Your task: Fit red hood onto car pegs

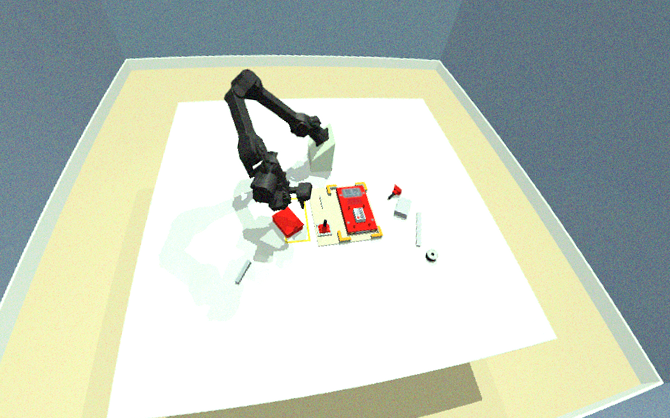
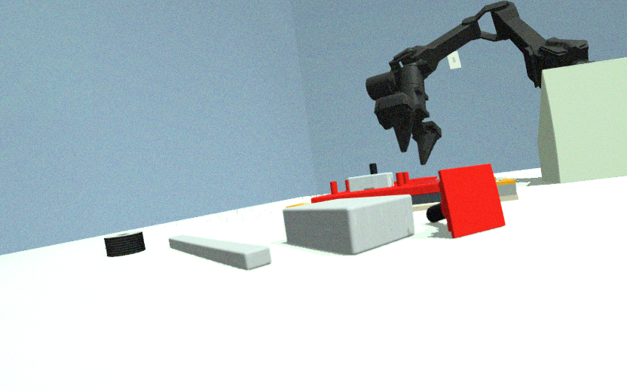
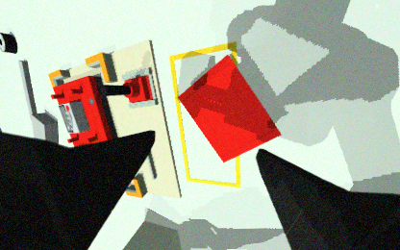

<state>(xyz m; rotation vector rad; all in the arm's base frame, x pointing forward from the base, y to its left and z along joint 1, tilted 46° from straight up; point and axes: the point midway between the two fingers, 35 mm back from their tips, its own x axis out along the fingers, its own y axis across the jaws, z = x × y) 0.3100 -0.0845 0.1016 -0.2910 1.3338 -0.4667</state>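
Right now my gripper tip is 2 cm short of the red hood, 1 cm to the left of it and 5 cm above it. From my gripper tip the other things lie so: black wheel: 16 cm ahead, 48 cm to the left, 6 cm below; grey engine block: 25 cm to the left, 4 cm below; grey bar: 5 cm ahead, 47 cm to the left, 6 cm below.
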